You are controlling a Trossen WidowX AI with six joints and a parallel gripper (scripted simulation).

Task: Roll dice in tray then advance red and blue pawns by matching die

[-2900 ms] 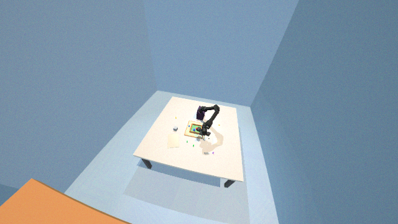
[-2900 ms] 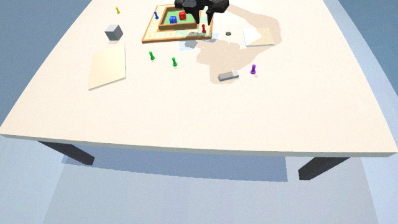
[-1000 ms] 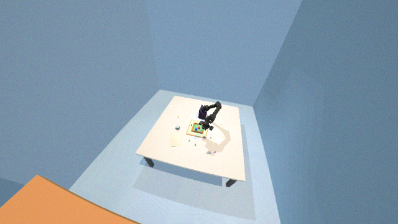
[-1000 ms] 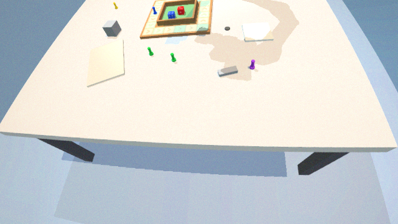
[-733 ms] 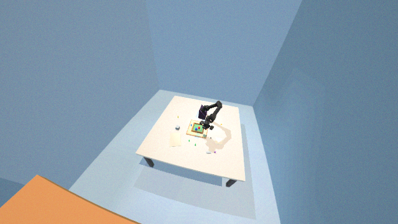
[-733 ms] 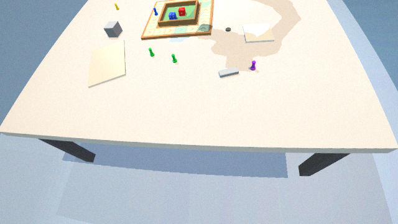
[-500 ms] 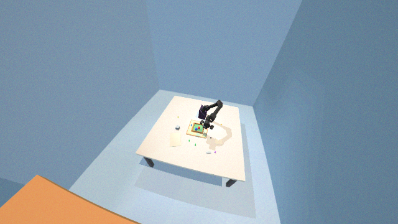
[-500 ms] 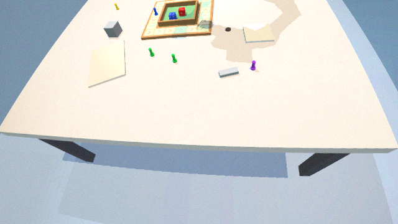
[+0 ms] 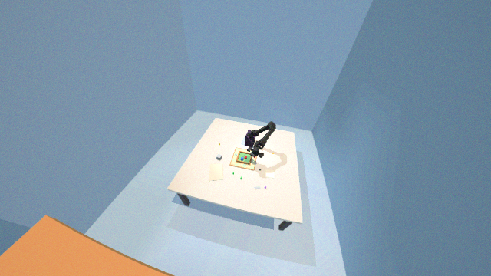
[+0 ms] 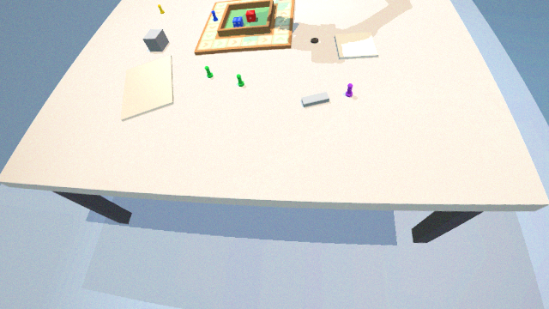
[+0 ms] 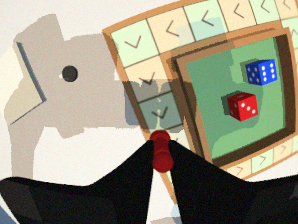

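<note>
The blue pawn lies 1 cm behind my gripper tip, 23 cm to the right of it and 7 cm below it. The rest, counted from my gripper tip: red pawn: 1 cm above; green-floored tray: 1 cm behind, 12 cm to the right, 9 cm below; black disc: 7 cm ahead, 10 cm to the left, 9 cm below.
</note>
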